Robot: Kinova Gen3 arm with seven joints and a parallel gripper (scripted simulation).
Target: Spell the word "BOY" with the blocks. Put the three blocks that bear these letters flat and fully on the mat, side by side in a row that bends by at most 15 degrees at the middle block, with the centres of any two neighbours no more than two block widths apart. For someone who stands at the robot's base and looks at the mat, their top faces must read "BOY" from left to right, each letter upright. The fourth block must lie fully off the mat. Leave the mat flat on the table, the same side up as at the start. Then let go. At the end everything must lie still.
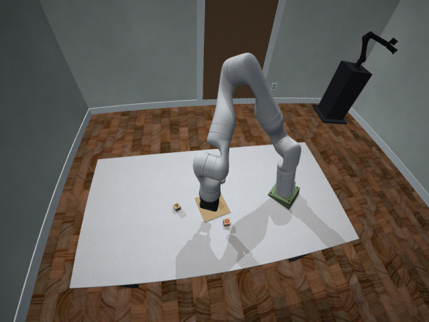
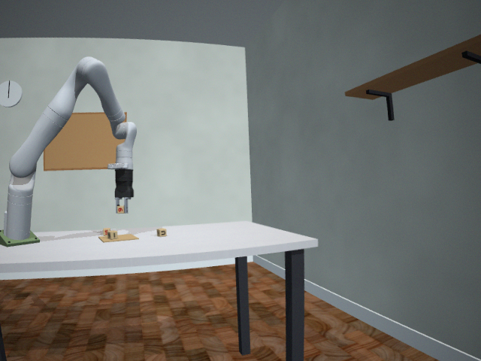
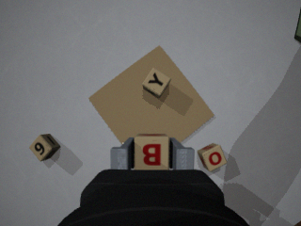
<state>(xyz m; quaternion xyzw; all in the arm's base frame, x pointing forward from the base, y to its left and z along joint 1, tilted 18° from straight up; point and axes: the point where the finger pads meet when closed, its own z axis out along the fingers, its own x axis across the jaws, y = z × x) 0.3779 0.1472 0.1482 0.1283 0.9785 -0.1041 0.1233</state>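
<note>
The tan mat lies 1 cm behind my hand, 5 cm to the right of it and 11 cm below it. Round my hand: Y block: 3 cm behind, 8 cm to the right, 10 cm below; O block: 8 cm behind, 5 cm to the left, 10 cm below; B block: right at my hand.
</note>
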